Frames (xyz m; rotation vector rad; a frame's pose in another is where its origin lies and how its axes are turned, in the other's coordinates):
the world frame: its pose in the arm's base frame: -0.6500 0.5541 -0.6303 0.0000 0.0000 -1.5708
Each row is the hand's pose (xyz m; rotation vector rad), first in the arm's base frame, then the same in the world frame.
Working: the arm's base frame: its pose in the world frame: 0.5541 0.6500 0.6303 0.0000 0.0000 1.5708

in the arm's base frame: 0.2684 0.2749 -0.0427 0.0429 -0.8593 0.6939
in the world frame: 0.2792 0.9184 0.5876 0.7778 -0.7038 2.1432
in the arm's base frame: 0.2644 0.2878 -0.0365 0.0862 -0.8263 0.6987
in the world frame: 0.2663 0.9144 0.5938 0.7875 -0.6387 2.1562
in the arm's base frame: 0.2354 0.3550 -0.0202 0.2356 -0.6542 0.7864
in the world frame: 0.1991 0.8854 0.6101 0.7793 -0.3666 2.2765
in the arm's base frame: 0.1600 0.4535 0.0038 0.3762 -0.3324 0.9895
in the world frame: 0.1006 0.8100 0.6341 0.6414 0.0396 2.5164
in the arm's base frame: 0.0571 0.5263 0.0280 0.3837 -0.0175 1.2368
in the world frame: 0.0278 0.7071 0.6583 0.3782 0.3452 2.7803
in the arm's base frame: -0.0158 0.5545 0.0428 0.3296 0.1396 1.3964
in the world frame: -0.0004 0.6342 0.6731 0.1841 0.4545 2.9425
